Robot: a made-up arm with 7 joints.
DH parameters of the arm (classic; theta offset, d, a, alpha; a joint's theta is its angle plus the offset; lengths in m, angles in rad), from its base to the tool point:
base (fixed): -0.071 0 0 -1.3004
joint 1: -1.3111 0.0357 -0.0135 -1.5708
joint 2: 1.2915 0 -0.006 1.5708
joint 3: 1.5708 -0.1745 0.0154 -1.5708
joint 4: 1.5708 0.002 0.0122 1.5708
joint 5: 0 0.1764 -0.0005 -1.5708
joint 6: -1.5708 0 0.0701 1.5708
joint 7: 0 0.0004 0 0
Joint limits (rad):
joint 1: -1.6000..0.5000
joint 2: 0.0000..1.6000
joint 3: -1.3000..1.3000
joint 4: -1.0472..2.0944
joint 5: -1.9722..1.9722
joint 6: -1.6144..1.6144
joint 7: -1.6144..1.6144
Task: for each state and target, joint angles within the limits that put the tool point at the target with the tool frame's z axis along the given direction. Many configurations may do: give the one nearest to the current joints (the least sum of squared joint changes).
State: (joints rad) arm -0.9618 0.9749 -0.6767 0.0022 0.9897 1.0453 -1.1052
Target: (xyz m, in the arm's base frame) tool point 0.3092 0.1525 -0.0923 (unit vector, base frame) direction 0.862 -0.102 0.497
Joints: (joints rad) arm -0.8271 0.3859 0.1611 0.1605 0.6451 1.4488 -1.1052
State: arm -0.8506 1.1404 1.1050 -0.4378 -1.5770 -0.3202 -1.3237
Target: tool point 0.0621 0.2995 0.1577 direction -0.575 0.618 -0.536
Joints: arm -0.9213 0.9840 1.2304 -0.1269 -1.9489 -0.1438 -1.3237
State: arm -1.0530 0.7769 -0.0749 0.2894 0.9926 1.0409 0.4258
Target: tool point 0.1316 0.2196 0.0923 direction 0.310 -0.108 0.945
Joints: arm -0.8299 0.7247 0.6466 -0.4778 1.3521 1.4366 0.4258
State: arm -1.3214 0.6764 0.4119 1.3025 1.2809 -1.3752 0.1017
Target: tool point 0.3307 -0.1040 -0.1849 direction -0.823 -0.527 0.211
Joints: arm -1.0200 0.0000 -0.2159 0.9615 1.2790 -0.6545 0.1017
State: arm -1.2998 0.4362 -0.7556 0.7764 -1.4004 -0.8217 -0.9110
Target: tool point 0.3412 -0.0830 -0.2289 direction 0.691 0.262 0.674
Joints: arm -1.1674 0.0671 -0.9087 1.2082 -1.4759 0.1159 -0.9110
